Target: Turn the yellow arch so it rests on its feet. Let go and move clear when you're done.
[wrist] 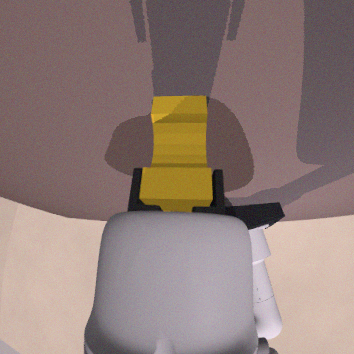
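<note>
The yellow arch is in the middle of the wrist view. Its hollow, stepped inner side faces the camera, between a near end block and a far end block. Whether it touches the surface below cannot be told. My gripper is open, with its two black fingers standing close on either side of the near end block. The finger shadows lie apart from the broad middle shadow. The lower part of the near block is hidden behind the grey gripper body.
The brown round surface ends in a curved edge towards the bottom, with beige floor beyond it. A black part and a white arm part show at the lower right. Shadows lie at the top and right.
</note>
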